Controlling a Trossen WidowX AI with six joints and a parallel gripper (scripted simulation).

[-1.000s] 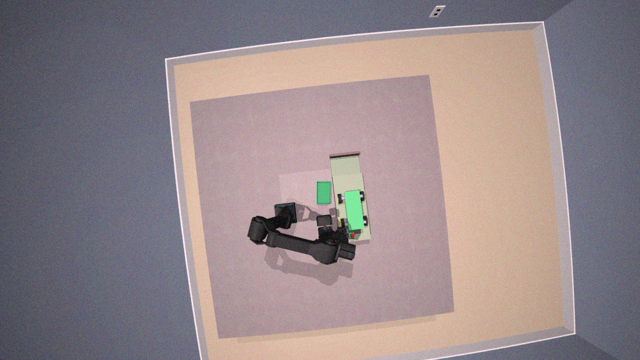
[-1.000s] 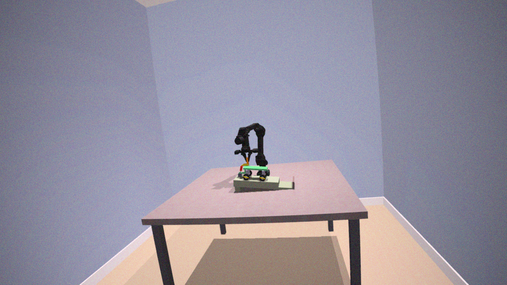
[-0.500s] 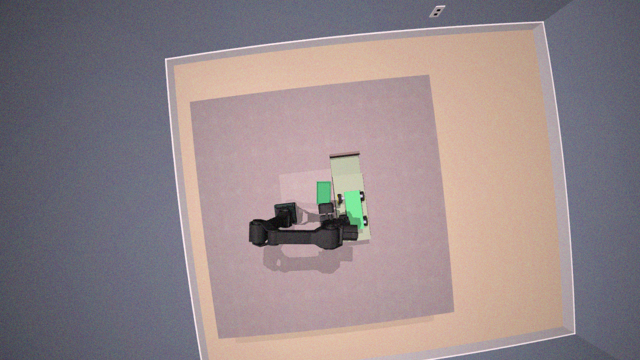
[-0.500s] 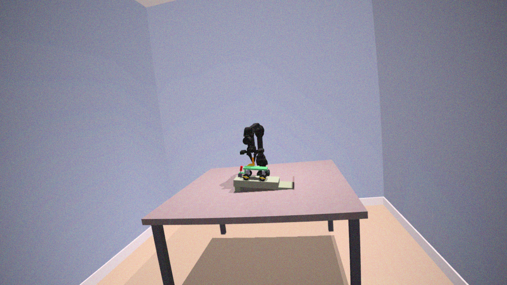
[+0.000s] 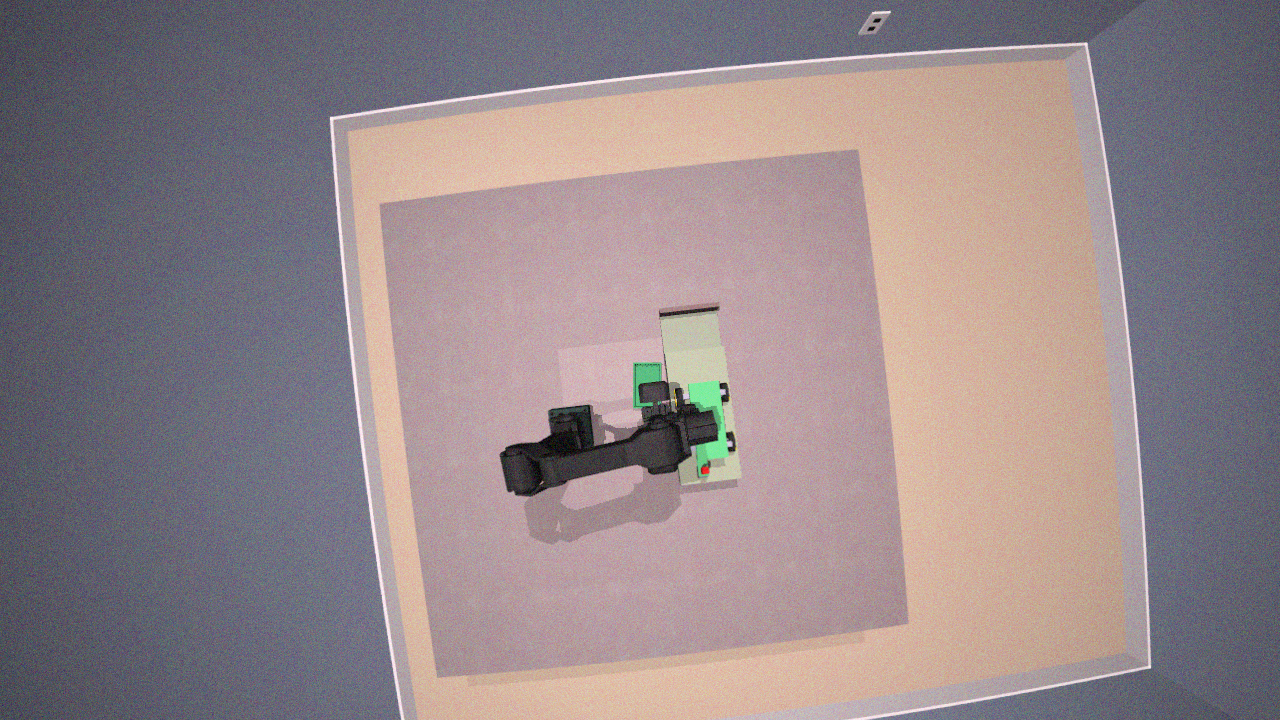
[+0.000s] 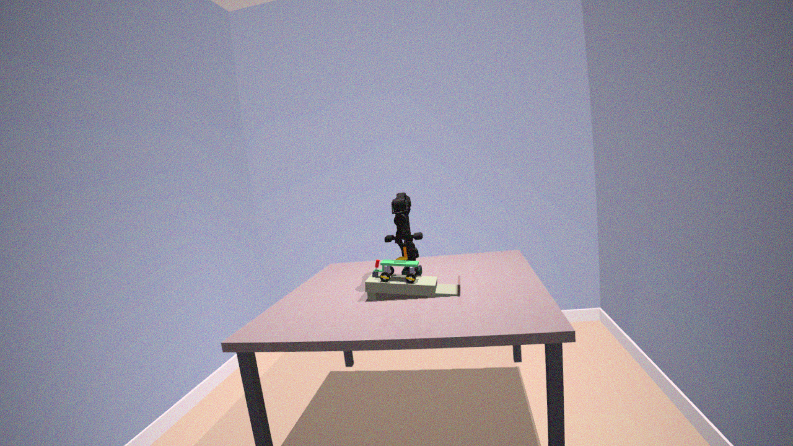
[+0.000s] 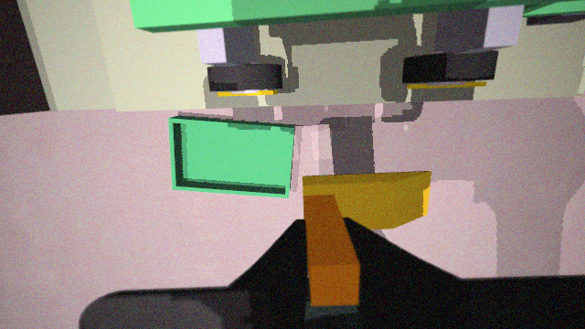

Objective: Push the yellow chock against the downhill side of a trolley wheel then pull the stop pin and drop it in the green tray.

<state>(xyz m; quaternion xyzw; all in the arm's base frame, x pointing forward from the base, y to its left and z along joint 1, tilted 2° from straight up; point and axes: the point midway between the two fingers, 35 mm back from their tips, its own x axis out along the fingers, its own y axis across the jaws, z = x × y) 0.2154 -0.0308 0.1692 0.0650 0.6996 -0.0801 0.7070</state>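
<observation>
Now: the red-headed stop pin 7 cm ahead of my gripper tip, 15 cm to the right of it and 4 cm below it. Also, from my gripper tip: yellow chock: 2 cm to the right, 1 cm below; ramp: 11 cm ahead, 4 cm to the right, 12 cm below; trolley: 11 cm ahead, 4 cm to the right, 6 cm below.
</observation>
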